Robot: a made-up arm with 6 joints. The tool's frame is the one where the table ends. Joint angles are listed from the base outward.
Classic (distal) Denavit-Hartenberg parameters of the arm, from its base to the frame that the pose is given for. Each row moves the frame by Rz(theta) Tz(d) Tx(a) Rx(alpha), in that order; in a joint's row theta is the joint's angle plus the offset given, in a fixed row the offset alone. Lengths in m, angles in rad.
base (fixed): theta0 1.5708  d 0.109  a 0  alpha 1.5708
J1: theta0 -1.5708  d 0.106  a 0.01  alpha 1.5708
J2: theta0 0  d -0.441  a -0.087  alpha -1.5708
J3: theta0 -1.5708  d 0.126  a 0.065  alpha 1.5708
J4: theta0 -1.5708  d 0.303  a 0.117  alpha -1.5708
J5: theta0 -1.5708  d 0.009  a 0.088  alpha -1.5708
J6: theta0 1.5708  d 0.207  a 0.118  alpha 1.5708
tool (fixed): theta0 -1.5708  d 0.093  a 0  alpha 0
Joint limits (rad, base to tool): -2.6..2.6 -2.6..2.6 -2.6..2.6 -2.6..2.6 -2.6..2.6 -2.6..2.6
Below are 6 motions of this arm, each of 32 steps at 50 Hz.
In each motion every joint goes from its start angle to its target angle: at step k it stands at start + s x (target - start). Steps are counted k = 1, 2, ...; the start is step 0. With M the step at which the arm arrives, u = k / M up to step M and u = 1 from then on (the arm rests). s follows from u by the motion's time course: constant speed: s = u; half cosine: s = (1 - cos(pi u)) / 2; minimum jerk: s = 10 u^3 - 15 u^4 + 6 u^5.
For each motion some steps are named. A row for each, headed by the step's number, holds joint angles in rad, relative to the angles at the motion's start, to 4 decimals.
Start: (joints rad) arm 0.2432 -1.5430 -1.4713 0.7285 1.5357 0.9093
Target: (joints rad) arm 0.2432 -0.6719 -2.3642 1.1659 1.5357 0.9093
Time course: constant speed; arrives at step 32
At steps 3, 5, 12, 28, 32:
3: 0.0000 0.0817 -0.0837 0.0410 0.0000 0.0000
5: 0.0000 0.1361 -0.1395 0.0683 0.0000 0.0000
12: 0.0000 0.3267 -0.3348 0.1640 0.0000 0.0000
28: 0.0000 0.7622 -0.7813 0.3827 0.0000 0.0000
32: 0.0000 0.8711 -0.8929 0.4374 0.0000 0.0000

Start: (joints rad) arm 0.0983 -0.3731 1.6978 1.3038 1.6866 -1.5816
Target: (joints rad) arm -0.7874 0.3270 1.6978 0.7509 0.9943 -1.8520
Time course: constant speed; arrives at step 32
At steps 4, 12, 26, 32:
4: -0.1107 0.0875 0.0000 -0.0691 -0.0865 -0.0338
12: -0.3321 0.2625 0.0000 -0.2073 -0.2596 -0.1014
26: -0.7196 0.5688 0.0000 -0.4492 -0.5625 -0.2197
32: -0.8857 0.7001 0.0000 -0.5529 -0.6923 -0.2704

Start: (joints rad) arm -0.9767 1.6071 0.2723 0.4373 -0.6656 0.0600
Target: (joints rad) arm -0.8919 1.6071 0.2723 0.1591 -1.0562 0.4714
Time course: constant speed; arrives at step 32
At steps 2, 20, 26, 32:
2: 0.0053 0.0000 0.0000 -0.0174 -0.0244 0.0257
20: 0.0530 0.0000 0.0000 -0.1739 -0.2441 0.2571
26: 0.0689 0.0000 0.0000 -0.2260 -0.3174 0.3343
32: 0.0848 0.0000 0.0000 -0.2782 -0.3906 0.4114

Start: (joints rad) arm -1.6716 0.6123 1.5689 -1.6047 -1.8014 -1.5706
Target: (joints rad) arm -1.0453 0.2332 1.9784 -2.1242 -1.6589 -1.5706
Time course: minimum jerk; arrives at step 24
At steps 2, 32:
2: 0.0032 -0.0019 0.0021 -0.0026 0.0007 0.0000
32: 0.6263 -0.3791 0.4095 -0.5195 0.1425 0.0000

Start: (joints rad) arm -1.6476 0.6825 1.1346 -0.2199 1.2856 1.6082
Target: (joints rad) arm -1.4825 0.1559 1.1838 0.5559 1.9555 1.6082
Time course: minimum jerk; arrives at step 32
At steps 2, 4, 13, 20, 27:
2: 0.0004 -0.0012 0.0001 0.0017 0.0015 0.0000
4: 0.0027 -0.0085 0.0008 0.0125 0.0108 0.0000
13: 0.0542 -0.1729 0.0162 0.2547 0.2199 0.0000
20: 0.1197 -0.3817 0.0357 0.5623 0.4855 0.0000
27: 0.1602 -0.5109 0.0477 0.7527 0.6500 0.0000

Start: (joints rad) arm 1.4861 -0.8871 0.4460 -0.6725 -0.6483 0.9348
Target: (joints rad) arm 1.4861 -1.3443 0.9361 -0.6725 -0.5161 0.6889
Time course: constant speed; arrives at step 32
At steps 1, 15, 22, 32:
1: 0.0000 -0.0143 0.0153 0.0000 0.0041 -0.0077
15: 0.0000 -0.2143 0.2297 0.0000 0.0620 -0.1153
22: 0.0000 -0.3143 0.3369 0.0000 0.0909 -0.1691
32: 0.0000 -0.4572 0.4901 0.0000 0.1322 -0.2459

